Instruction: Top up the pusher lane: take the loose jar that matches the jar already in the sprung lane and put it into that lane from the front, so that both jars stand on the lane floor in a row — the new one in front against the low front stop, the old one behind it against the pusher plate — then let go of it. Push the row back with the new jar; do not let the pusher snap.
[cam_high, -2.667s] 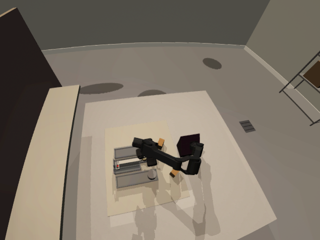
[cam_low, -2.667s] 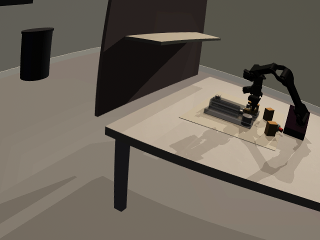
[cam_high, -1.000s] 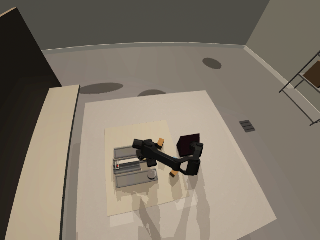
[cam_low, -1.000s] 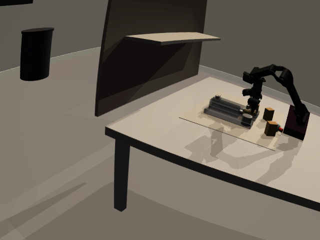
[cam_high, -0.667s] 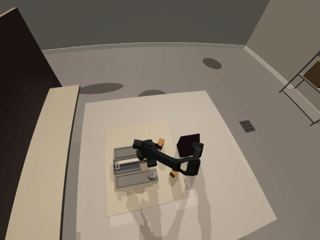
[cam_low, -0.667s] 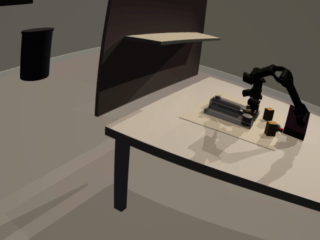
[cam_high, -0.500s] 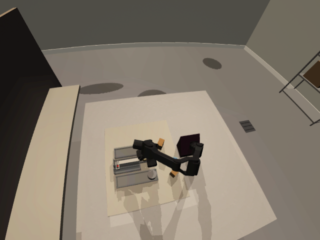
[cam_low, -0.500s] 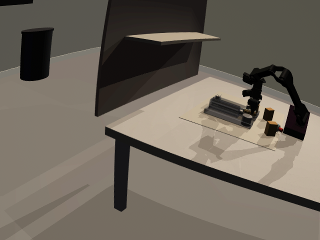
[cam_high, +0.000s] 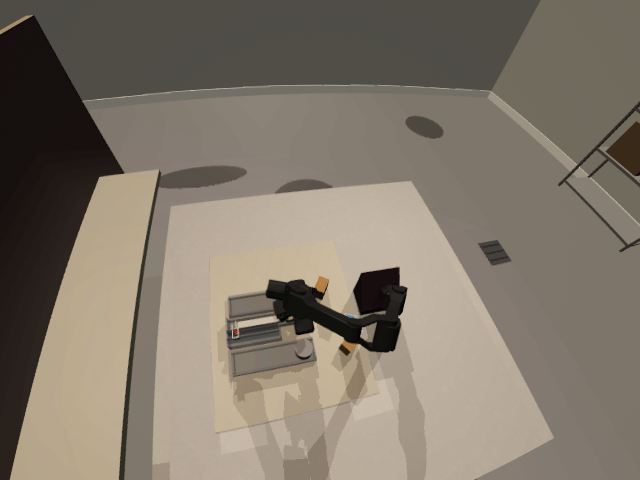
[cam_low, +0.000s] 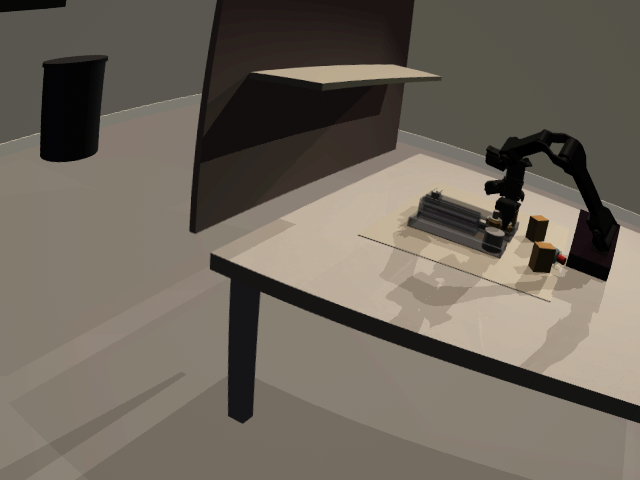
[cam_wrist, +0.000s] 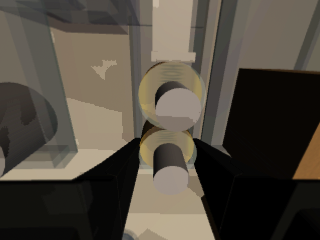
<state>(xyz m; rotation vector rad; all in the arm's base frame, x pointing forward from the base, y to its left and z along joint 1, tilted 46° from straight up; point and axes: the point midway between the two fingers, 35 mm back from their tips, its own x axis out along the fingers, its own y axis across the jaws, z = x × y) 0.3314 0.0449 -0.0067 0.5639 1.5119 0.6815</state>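
My gripper tip is 140 mm short of the grey lane rack, 30 mm to the right of it and 10 mm above it. Also, from my gripper tip: red mark: 220 mm ahead, 50 mm to the left, 40 mm above.
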